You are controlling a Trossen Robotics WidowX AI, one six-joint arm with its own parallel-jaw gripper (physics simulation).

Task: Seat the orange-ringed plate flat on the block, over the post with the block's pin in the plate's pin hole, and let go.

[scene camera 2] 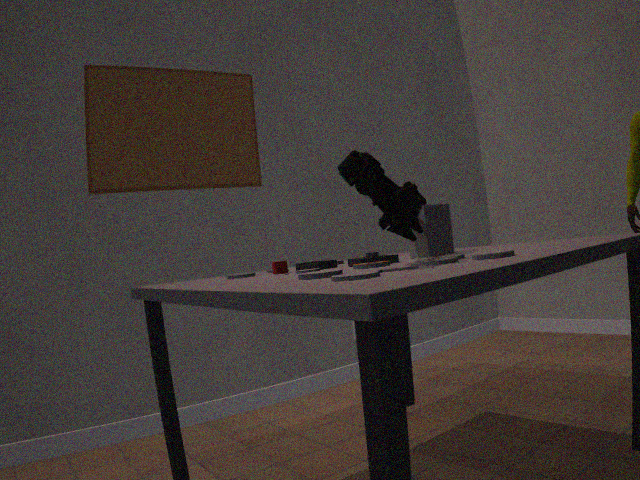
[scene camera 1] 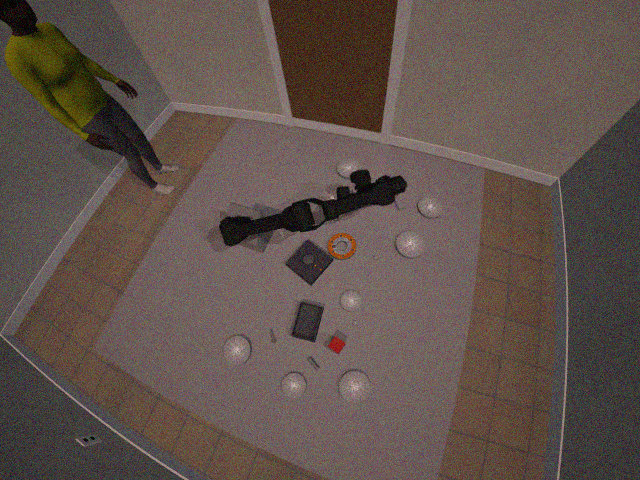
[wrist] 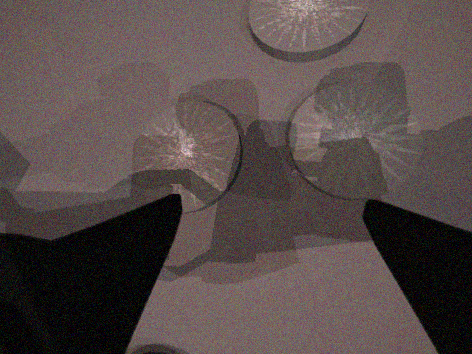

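Where they show: gripper, between the fingertips: (scene camera 2: pixel 418 236) (wrist: pixel 272 205); arm's base, origin of its link: (scene camera 2: pixel 426 220) (scene camera 1: pixel 243 225).
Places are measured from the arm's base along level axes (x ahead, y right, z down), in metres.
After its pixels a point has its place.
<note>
The orange-ringed plate (scene camera 1: pixel 342 256) {y 0.012, x 0.361, z 0.112 m} (scene camera 2: pixel 369 265) {y -0.065, x 0.393, z 0.117 m} lies flat on the table beside the right corner of the dark square block (scene camera 1: pixel 298 264) {y 0.073, x 0.210, z 0.100 m} (scene camera 2: pixel 359 261) {y 0.035, x 0.324, z 0.107 m}; whether they touch is unclear. The block's round post (scene camera 1: pixel 308 258) {y 0.049, x 0.244, z 0.086 m} stands up near its middle. Small orange marks show on the block, but the pin is too small to make out. My gripper (wrist: pixel 272 205) {y -0.226, x 0.367, z 0.051 m} (scene camera 2: pixel 416 236) {y -0.226, x 0.367, z 0.051 m} is open and empty, above the table and away from the plate. In scene camera 1 its fingers are hidden. A dark curved edge at the bottom of the wrist view cannot be identified.
Several pale discs (scene camera 1: pixel 409 243) {y -0.089, x 0.599, z 0.112 m} (scene camera 1: pixel 351 300) {y 0.162, x 0.421, z 0.116 m} (wrist: pixel 306 25) {y -0.389, x 0.324, z 0.111 m} lie around the table. A dark tray (scene camera 1: pixel 295 333) {y 0.311, x 0.257, z 0.122 m} (scene camera 2: pixel 316 265) {y 0.218, x 0.331, z 0.110 m}, a red cube (scene camera 1: pixel 336 344) {y 0.319, x 0.401, z 0.084 m} (scene camera 2: pixel 279 267) {y 0.304, x 0.416, z 0.103 m} and small grey pieces (scene camera 1: pixel 313 362) {y 0.389, x 0.339, z 0.113 m} lie beyond the block. A grey upright box (scene camera 2: pixel 438 229) {y -0.051, x 0.010, z 0.037 m} stands near the arm.
</note>
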